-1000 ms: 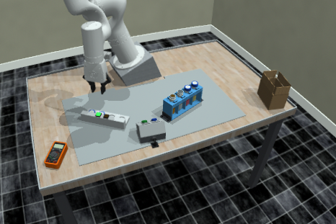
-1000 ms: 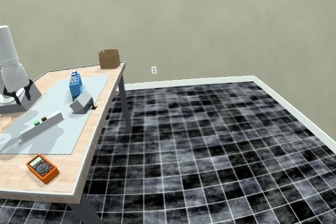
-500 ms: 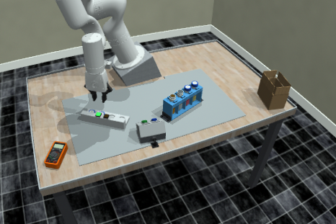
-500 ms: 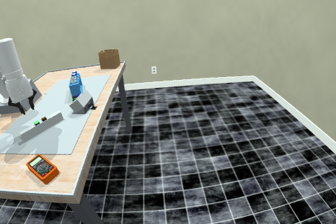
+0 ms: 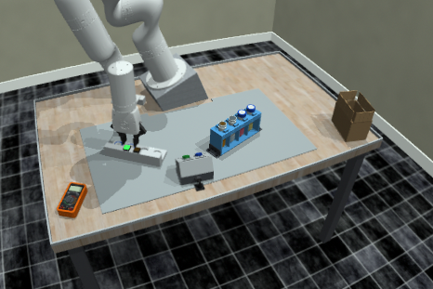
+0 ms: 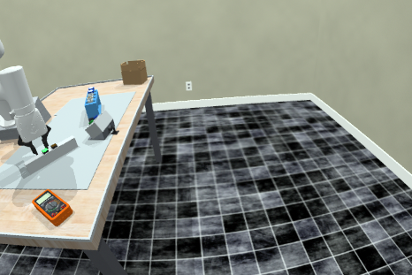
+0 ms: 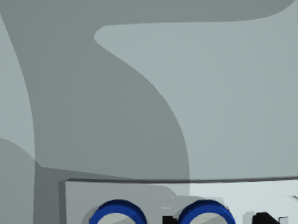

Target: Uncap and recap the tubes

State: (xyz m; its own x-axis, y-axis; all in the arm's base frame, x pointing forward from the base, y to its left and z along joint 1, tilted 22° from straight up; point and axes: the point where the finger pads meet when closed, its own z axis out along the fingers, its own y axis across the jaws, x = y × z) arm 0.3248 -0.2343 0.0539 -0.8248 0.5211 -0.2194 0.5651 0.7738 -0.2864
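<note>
Right now the blue-and-white cap is 4 cm to the right of my hand, 4 cm below it and 3 cm behind it. Round my hand: green key (17 cm to the left, 17 cm ahead, 1 cm above); then blue key (21 cm to the left, 17 cm ahead, 1 cm above); then key housing (19 cm to the left, 19 cm ahead).
</note>
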